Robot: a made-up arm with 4 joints.
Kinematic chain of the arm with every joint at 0, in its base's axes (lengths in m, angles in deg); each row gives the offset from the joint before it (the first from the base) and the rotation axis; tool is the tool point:
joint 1: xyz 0 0 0.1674 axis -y
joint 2: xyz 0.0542 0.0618 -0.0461 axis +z
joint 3: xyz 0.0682 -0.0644 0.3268 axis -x
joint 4: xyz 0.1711 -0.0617 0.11 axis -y
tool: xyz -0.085 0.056 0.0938
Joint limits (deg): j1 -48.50..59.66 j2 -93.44..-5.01 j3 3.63..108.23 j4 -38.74..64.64
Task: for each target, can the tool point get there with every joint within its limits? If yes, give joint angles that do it. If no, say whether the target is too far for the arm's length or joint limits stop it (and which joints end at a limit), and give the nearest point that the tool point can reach.
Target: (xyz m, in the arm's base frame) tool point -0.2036 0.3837 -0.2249
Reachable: no: joint limits stop it (at a limit: joint 1, joint 2, joint 3) | nearest point 0.3365 0.1996 0.1103 | short by 0.662 m
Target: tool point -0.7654 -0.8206 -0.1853
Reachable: no: too far | nearest point -0.4536 -0.1662 0.4158 | short by 0.942 m
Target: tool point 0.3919 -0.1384 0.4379
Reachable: yes | joints -33.22 -84.42 48.04 -29.46
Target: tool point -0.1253 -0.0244 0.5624
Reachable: yes | joints 35.80 -41.12 26.06 41.93
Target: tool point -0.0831 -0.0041 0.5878
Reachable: yes | joints 34.11 -50.80 46.07 25.35
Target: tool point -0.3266 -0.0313 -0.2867
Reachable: no: joint limits stop it (at a limit: joint 1, joint 2, joint 3, joint 4) | nearest point -0.3150 -0.0522 0.3306 | short by 0.618 m
